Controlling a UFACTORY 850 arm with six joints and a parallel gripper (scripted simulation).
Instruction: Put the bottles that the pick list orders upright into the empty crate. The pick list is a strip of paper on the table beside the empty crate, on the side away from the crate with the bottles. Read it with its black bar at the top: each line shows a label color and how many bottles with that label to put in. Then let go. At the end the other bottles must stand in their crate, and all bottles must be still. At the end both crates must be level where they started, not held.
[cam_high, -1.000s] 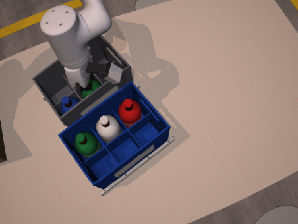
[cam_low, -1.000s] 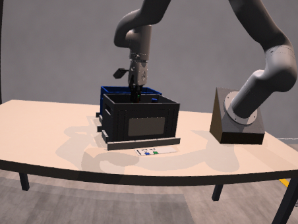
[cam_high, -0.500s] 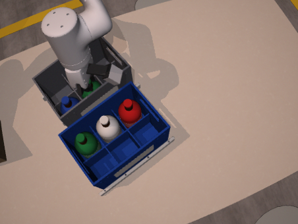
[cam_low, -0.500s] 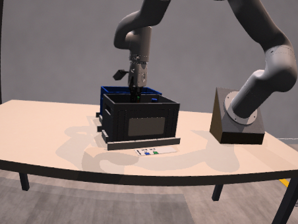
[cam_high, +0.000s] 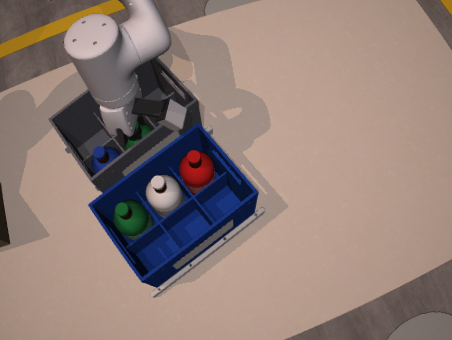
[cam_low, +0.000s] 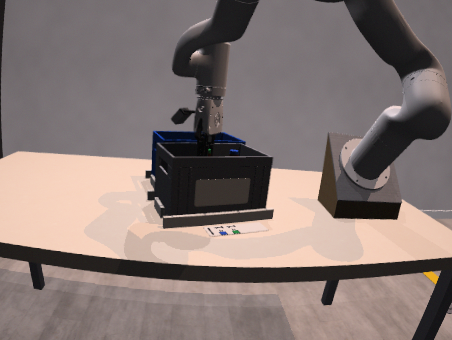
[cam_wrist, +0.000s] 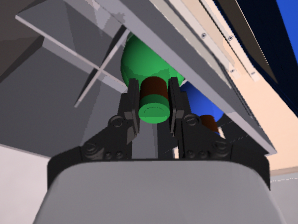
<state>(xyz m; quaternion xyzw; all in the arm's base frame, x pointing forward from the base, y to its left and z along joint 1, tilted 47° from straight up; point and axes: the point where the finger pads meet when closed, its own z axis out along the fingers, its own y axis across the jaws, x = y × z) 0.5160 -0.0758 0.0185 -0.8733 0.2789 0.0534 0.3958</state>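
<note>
Now: the green-label bottle 70 mm below my hand. From my hand the other things lie so: white bottle (130 mm to the right, 70 mm below); blue-label bottle (90 mm behind, 20 mm to the right, 70 mm below); grey crate (10 mm behind, 40 mm to the left, 80 mm below).
</note>
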